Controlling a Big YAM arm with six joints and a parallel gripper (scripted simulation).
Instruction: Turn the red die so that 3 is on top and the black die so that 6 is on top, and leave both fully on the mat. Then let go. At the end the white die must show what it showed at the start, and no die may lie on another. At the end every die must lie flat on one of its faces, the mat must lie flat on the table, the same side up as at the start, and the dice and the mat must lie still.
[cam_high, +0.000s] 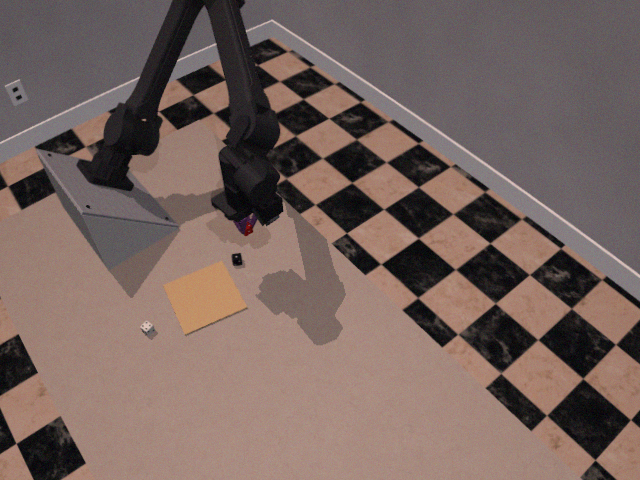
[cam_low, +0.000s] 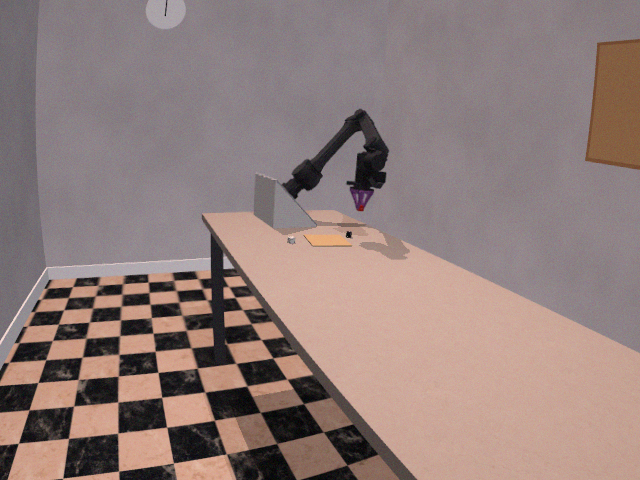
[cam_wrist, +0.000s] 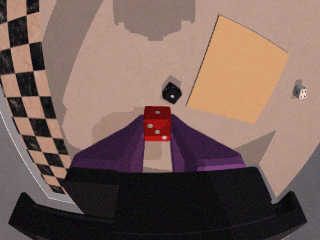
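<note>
My hand is 10 mm short of the orange mat, 130 mm to the left of it and 120 mm above it. Round my hand: white die (10 mm ahead, 270 mm to the right, 110 mm below); then red die (right at my hand); then black die (20 mm behind, 20 mm to the right, 110 mm below).
</note>
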